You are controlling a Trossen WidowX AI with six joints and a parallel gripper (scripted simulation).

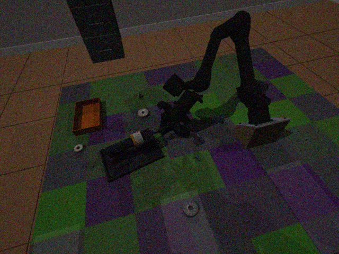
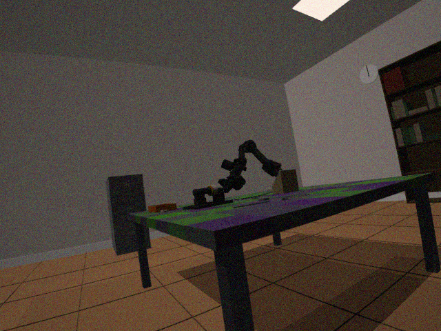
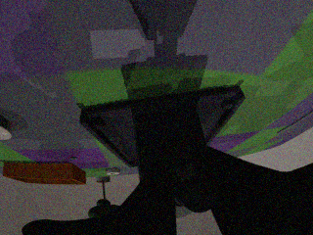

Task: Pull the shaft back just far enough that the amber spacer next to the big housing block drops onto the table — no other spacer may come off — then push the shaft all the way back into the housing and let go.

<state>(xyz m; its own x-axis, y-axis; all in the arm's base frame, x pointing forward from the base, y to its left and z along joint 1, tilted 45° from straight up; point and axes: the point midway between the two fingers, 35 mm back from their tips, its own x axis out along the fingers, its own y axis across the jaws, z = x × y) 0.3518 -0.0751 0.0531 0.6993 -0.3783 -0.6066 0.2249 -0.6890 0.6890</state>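
Now: the dark shaft 6 cm ahead of my gripper tip, 1 cm to the left of it and 3 cm above it. The rest, counted from my gripper tip: small nut (5 cm ahead, 32 cm to the right, 5 cm below); then amber spacer (11 cm ahead, 3 cm to the left, 2 cm above); then orange tray (32 cm ahead, 24 cm to the right, 4 cm below).
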